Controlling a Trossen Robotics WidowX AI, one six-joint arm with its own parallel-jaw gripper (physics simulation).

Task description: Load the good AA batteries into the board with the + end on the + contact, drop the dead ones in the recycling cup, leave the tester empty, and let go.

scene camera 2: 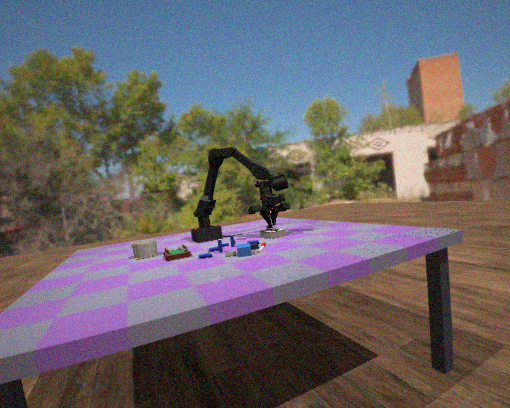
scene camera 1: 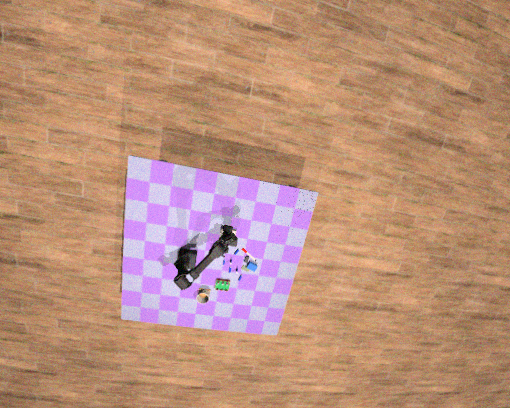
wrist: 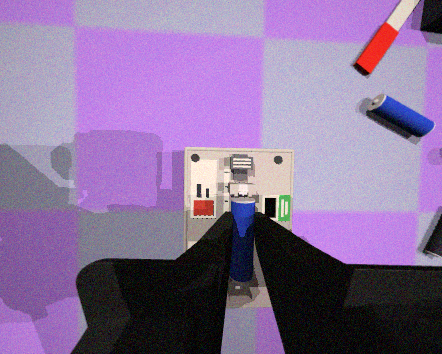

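Seen in the pictures: gripper, fingertip midpoint: (scene camera 2: 272, 227) (wrist: 242, 218); arm's base at its link origin: (scene camera 2: 205, 227) (scene camera 1: 184, 260).
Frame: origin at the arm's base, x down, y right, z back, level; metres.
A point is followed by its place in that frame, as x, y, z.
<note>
My gripper (wrist: 242, 218) @[0.016, -0.217, -0.296] (scene camera 2: 271, 227) @[0.016, -0.217, -0.296] is shut on a blue AA battery (wrist: 242, 250) @[0.008, -0.219, -0.280] at the tester (wrist: 265, 175) @[0.030, -0.197, -0.320] (scene camera 2: 281, 233) @[0.044, -0.230, -0.340]. The battery lines up with the tester's channel, its silver end close to the slider; whether it touches both contacts is hard to tell. Another blue battery (wrist: 404, 116) @[0.045, -0.080, -0.361] (scene camera 1: 236, 251) @[0.047, -0.083, -0.361] lies to the right of the tester in the wrist view. More blue batteries stand or lie in the group nearby, one (scene camera 2: 205, 256) @[0.052, 0.143, -0.424] (scene camera 1: 240, 277) @[0.046, 0.133, -0.417] nearer the board. The green board (scene camera 1: 222, 285) @[0.039, 0.211, -0.287] (scene camera 2: 177, 252) @[0.039, 0.214, -0.315] has reddish ends; its bays are too small to read. The recycling cup (scene camera 2: 144, 249) @[0.023, 0.317, -0.196] (scene camera 1: 203, 296) @[0.055, 0.337, -0.148] stands beside it.
A red and white stick (wrist: 377, 50) @[0.054, -0.093, -0.417] (scene camera 1: 244, 250) @[0.054, -0.094, -0.420] lies beyond the loose battery. A blue block (scene camera 1: 252, 266) @[0.028, 0.019, -0.494] (scene camera 2: 243, 250) @[0.039, 0.042, -0.523] sits near the battery group. A dark object (wrist: 435, 241) @[0.052, -0.045, -0.256] shows at the wrist view's right edge. Everything stands on the checkered table (scene camera 1: 160, 300) @[0.059, 0.408, 0.182] (scene camera 2: 160, 285) @[0.059, 0.328, -0.619].
</note>
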